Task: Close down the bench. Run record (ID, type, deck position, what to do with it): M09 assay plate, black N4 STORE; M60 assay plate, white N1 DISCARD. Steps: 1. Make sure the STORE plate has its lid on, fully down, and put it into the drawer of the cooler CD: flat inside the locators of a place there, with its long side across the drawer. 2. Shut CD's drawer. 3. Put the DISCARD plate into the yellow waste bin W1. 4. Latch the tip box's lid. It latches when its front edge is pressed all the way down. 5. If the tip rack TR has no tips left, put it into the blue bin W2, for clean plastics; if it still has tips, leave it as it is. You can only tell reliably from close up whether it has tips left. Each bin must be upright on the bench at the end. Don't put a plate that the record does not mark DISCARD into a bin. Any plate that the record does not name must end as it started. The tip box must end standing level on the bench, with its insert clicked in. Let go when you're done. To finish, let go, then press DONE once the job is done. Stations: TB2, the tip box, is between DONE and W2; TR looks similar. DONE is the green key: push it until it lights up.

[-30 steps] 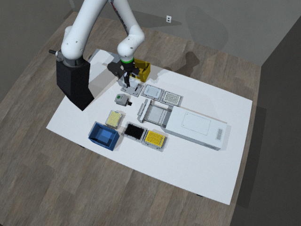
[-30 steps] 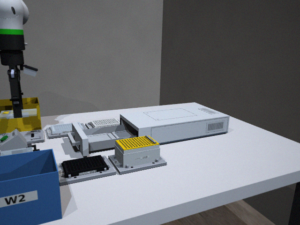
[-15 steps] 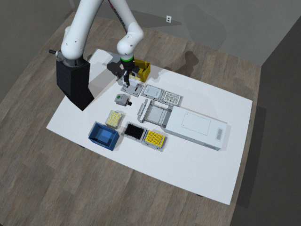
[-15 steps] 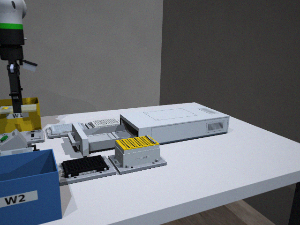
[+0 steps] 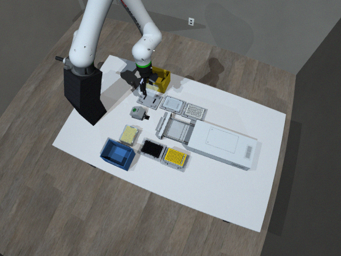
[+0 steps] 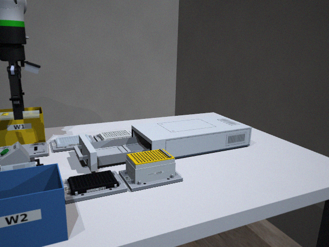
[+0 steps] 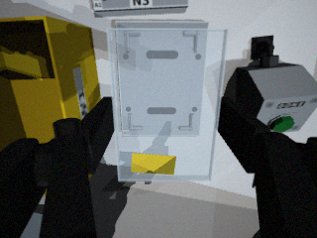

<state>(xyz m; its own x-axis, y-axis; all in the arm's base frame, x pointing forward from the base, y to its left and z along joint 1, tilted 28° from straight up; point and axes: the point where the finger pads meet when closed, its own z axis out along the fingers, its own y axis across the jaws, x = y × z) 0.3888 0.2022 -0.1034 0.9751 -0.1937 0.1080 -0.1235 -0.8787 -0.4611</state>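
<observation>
The black plate is 37 cm to the right of my hand, 15 cm below it and 15 cm ahead of it. Also, from my hand: yellow bin W1: 16 cm to the left, 13 cm below; green done key: 14 cm to the right, 10 cm below, 6 cm behind; deck nest: 16 cm below.
</observation>
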